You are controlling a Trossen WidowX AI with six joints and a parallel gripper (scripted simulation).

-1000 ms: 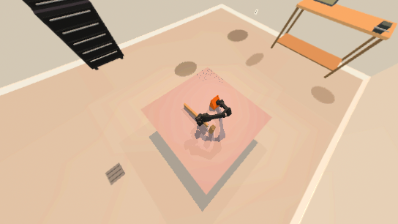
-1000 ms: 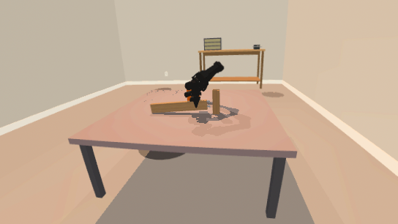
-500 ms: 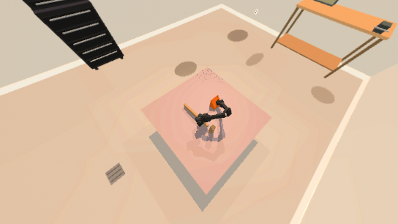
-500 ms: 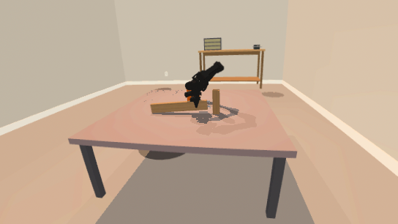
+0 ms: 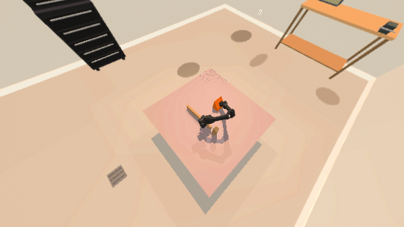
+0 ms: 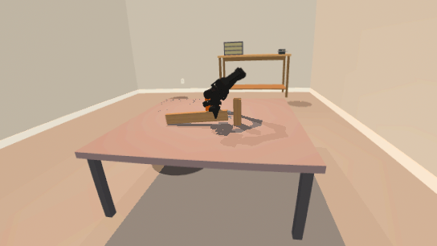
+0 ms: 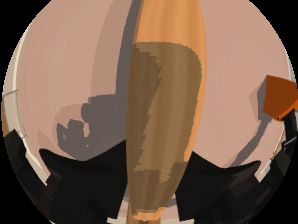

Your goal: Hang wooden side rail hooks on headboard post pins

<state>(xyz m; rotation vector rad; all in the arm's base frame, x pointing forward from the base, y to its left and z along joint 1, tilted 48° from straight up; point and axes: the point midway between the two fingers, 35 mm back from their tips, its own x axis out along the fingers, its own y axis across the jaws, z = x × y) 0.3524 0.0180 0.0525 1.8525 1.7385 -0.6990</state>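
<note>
The headboard post is 140 mm to the left of my gripper tip, 40 mm above it and 10 mm ahead of it.
</note>
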